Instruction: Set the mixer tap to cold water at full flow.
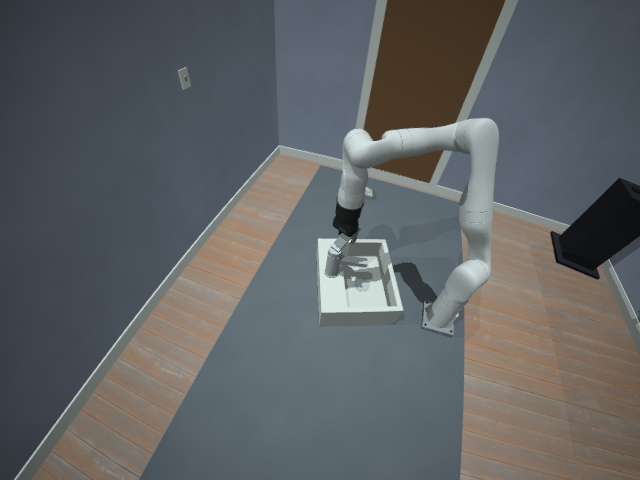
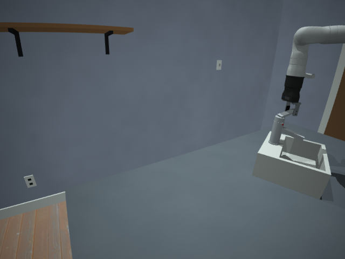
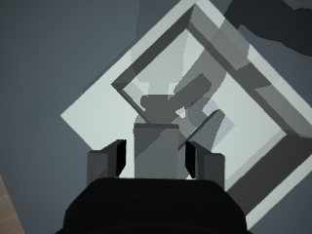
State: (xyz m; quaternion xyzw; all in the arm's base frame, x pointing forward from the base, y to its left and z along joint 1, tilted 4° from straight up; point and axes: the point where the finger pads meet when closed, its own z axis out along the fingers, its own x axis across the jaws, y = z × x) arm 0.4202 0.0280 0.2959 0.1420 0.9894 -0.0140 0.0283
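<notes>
The flat lever is 20 mm to the left of my hand, 10 mm below it and 10 mm ahead of it. The rest, counted from my hand: white basin 260 mm below, 90 mm behind; then grey mixer tap 60 mm below, 40 mm to the left.
</notes>
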